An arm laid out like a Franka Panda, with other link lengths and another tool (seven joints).
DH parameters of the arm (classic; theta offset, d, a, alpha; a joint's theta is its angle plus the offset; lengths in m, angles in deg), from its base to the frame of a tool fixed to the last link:
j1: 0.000 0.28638 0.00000 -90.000
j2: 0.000 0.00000 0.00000 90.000
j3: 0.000 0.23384 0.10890 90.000
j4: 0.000 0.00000 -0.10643 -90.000
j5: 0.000 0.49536 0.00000 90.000
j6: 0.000 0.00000 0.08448 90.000
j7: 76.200 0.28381 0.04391 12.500
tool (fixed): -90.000 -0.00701 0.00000 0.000
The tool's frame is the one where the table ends.
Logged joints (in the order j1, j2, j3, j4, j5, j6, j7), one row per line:
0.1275 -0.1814 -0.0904 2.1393 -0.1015 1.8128 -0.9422
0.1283 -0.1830 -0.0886 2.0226 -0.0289 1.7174 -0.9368
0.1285 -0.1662 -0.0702 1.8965 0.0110 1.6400 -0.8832
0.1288 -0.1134 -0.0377 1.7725 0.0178 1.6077 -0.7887
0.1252 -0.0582 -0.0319 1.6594 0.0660 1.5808 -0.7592
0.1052 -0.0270 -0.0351 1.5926 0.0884 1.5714 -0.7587
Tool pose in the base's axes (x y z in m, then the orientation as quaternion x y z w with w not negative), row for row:
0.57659 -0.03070 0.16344 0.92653 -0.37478 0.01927 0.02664
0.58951 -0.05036 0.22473 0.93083 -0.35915 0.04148 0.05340
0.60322 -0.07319 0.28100 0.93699 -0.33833 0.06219 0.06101
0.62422 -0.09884 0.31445 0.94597 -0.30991 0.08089 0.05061
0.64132 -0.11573 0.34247 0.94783 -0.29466 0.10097 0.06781
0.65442 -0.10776 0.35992 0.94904 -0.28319 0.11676 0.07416
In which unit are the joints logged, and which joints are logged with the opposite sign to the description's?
The joints are logged in radians. Opposite sign: j1, j3, j4, j5, j7.
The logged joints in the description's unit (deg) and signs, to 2 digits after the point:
-7.31 -10.39 5.18 -122.57 5.82 103.87 53.98
-7.35 -10.49 5.08 -115.89 1.66 98.40 53.67
-7.36 -9.52 4.02 -108.66 -0.63 93.97 50.60
-7.38 -6.50 2.16 -101.56 -1.02 92.11 45.19
-7.17 -3.33 1.83 -95.08 -3.78 90.57 43.50
-6.03 -1.55 2.01 -91.25 -5.06 90.03 43.47

